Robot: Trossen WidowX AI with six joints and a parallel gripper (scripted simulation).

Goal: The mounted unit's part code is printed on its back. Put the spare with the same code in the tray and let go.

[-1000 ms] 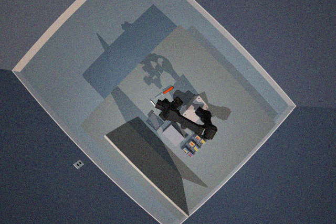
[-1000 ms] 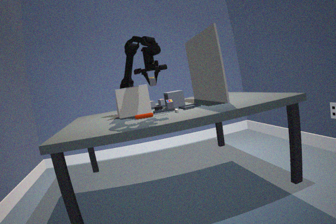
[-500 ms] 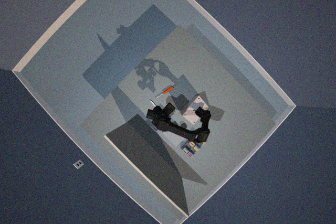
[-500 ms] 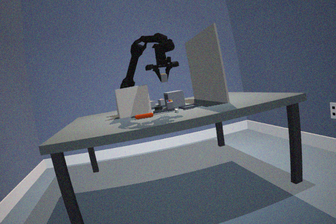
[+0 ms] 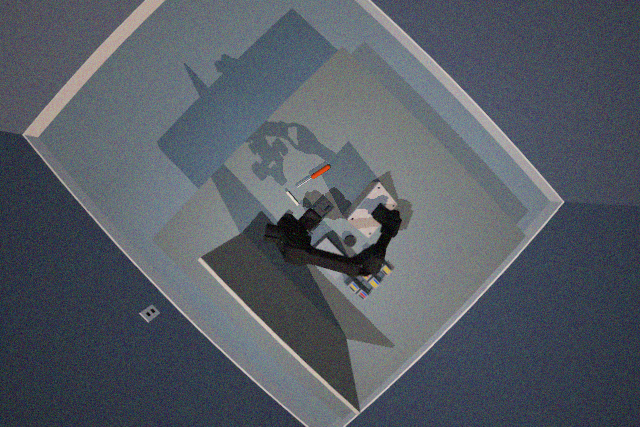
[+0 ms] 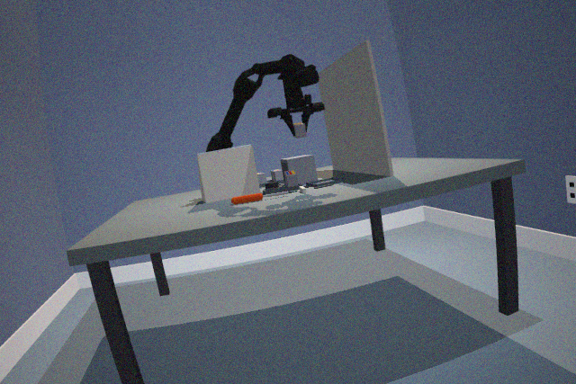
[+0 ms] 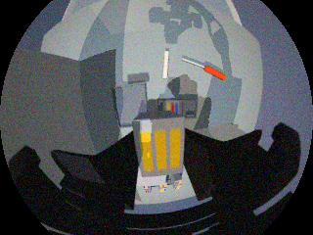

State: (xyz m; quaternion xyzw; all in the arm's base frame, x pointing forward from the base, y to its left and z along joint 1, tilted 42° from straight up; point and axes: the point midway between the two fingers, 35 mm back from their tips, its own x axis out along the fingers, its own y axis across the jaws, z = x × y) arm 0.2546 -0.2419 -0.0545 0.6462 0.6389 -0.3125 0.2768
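Now: the flat dark tray 170 mm below my gripper tip and 60 mm ahead of it. From my gripper tip the other things lie so: tall grey panel: 260 mm ahead, 160 mm to the left, 50 mm above; grey mounted unit: 200 mm to the left, 130 mm below, 30 mm ahead; small white stick: 170 mm below, 100 mm to the right, 50 mm behind.
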